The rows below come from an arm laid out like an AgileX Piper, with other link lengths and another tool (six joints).
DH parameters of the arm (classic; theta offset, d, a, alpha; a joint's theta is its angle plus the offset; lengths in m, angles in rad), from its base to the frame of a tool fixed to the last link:
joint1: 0 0.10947 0 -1.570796
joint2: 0.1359 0 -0.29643 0
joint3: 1.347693 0 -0.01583 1.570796
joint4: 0 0.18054 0 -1.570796
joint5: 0 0 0 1.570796
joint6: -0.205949 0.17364 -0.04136 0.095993
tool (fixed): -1.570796 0.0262 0 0
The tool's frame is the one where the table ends.
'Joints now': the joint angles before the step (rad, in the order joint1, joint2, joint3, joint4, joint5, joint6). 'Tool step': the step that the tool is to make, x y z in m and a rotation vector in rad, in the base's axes. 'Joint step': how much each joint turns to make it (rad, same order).
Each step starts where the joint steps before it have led.
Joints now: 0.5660, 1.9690, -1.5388, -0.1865, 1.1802, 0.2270
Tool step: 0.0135, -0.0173, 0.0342, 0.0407, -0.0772, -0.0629
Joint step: -0.0533, -0.0609, -0.0521, -0.0040, 0.0274, 0.0059
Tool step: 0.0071, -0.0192, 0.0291, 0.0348, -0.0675, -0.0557
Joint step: -0.0519, -0.0611, -0.0254, -0.0008, 0.0111, 0.0019
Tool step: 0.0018, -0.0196, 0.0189, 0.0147, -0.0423, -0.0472
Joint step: -0.0464, -0.0484, -0.0038, -0.0044, 0.0078, -0.0002
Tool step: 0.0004, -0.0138, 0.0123, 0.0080, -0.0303, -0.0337
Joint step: -0.0318, -0.0328, 0.0000, -0.0049, 0.0021, 0.0020
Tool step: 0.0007, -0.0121, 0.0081, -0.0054, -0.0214, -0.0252
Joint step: -0.0249, -0.0203, -0.0015, -0.0128, 0.0039, 0.0001
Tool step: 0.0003, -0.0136, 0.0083, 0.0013, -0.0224, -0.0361
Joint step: -0.0305, -0.0221, 0.0003, -0.0081, 0.0015, 0.0059
